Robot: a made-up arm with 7 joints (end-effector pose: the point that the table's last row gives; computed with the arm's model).
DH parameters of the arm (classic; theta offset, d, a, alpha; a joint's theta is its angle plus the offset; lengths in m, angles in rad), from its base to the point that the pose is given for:
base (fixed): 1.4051 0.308 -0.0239 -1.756
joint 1: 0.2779 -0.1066 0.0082 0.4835
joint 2: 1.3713 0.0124 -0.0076 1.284
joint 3: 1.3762 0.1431 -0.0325 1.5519
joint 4: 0 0.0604 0.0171 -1.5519
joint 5: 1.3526 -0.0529 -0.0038 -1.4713
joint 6: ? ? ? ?
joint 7: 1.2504 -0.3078 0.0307 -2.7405
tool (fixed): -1.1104 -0.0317 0 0
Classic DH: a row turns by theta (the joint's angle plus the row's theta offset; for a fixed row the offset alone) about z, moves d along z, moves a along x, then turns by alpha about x.
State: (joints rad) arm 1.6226 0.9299 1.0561 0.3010 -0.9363 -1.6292 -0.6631
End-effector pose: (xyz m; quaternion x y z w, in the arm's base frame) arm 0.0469 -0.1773 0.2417 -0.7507 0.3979 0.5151 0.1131
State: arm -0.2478 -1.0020 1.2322 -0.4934 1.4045 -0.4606 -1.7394
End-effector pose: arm 0.0120 0.1557 0.4118 0.6558 0.1194 0.6126 0.4247
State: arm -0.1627 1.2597 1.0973 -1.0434 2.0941 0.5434 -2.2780
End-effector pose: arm -0.0711 -0.1017 0.2709 -0.0327 0.9450 0.0323 0.3237
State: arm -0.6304 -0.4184 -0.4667 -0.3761 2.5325 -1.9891 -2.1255
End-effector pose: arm 0.1087 0.1202 0.3310 -0.0310 -0.2242 0.9675 0.1125
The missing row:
joint 6: -0.7661 0.3893 0.0004 0.1364
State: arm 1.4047 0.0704 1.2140 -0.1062 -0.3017 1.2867 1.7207
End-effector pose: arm 0.0356 -0.1650 0.2167 -0.5663 0.3880 0.5993 0.4118
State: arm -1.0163 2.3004 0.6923 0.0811 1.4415 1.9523 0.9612
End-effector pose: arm -0.0298 -0.1999 0.2738 -0.3837 0.6349 0.6082 0.2826
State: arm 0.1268 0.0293 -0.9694 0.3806 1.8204 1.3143 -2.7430
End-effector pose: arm 0.2076 0.0683 0.1937 0.2453 -0.2831 -0.1129 0.9203
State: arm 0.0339 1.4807 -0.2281 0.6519 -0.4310 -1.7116 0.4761
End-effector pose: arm 0.0980 0.0395 0.1844 -0.2463 -0.6190 0.4936 0.5590
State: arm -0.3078 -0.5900 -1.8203 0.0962 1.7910 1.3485 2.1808
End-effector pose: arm 0.2720 0.0055 0.4153 -0.1259 -0.7074 0.0331 0.6947
